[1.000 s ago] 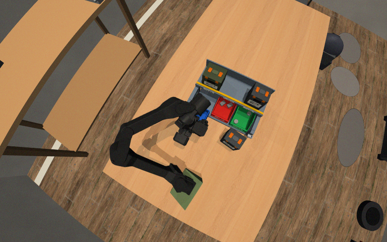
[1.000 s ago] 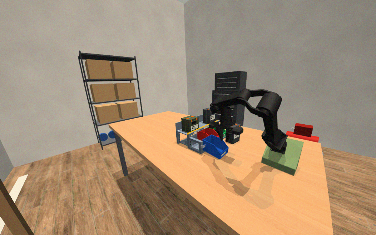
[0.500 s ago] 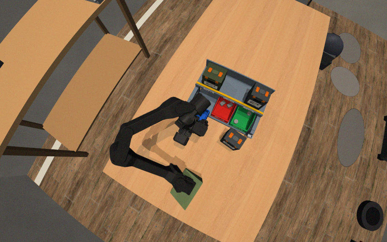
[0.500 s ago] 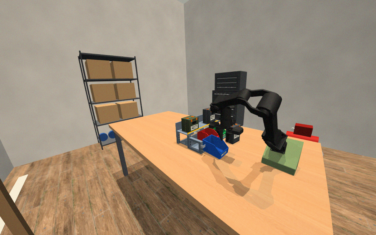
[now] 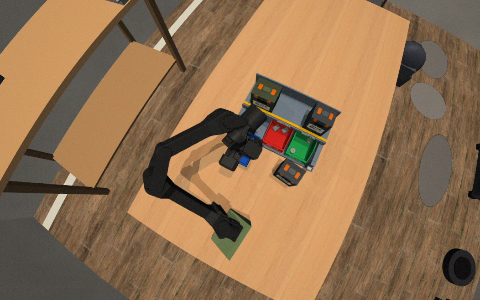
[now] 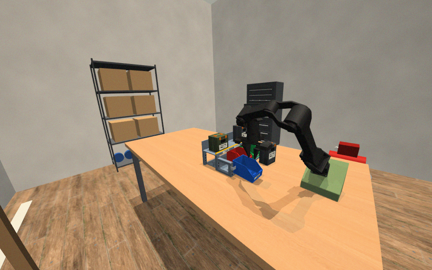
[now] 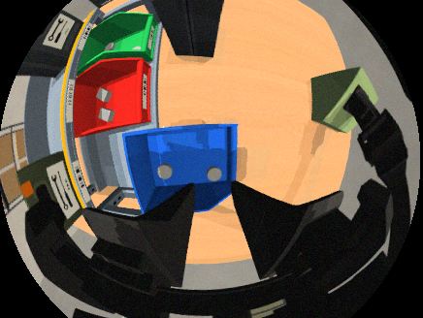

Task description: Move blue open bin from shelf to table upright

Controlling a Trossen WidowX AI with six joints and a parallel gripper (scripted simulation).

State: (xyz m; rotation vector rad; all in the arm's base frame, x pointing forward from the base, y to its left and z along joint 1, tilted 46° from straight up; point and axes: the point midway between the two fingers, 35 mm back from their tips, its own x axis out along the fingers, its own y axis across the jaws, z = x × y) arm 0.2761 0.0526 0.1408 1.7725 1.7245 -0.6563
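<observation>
Now: hand 100 mm above the blue open bin and 30 mm short of it. The rest, counted from my hand: olive case: 240 mm ahead, 10 mm to the left, 10 mm above; red bin: 160 mm ahead, 100 mm to the right, 100 mm below; green bin: 210 mm to the right, 170 mm ahead, 100 mm below.
</observation>
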